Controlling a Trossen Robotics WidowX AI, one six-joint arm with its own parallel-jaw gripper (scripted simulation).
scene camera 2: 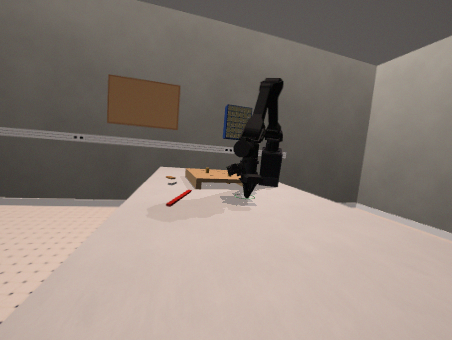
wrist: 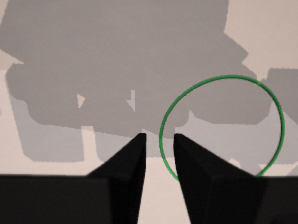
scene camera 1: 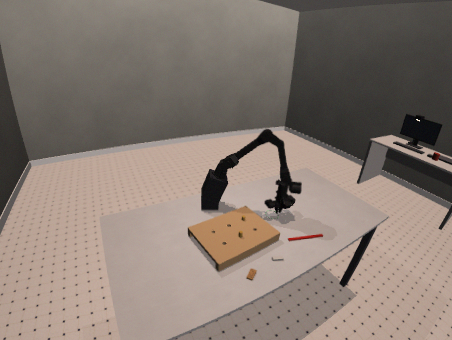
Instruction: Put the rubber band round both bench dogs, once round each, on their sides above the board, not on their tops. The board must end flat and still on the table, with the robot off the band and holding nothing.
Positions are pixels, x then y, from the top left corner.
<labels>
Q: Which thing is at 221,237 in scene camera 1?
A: A wooden board.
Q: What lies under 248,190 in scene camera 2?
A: My gripper.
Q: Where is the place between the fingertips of my gripper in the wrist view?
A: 159,140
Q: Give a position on a wooden board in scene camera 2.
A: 202,175
</labels>
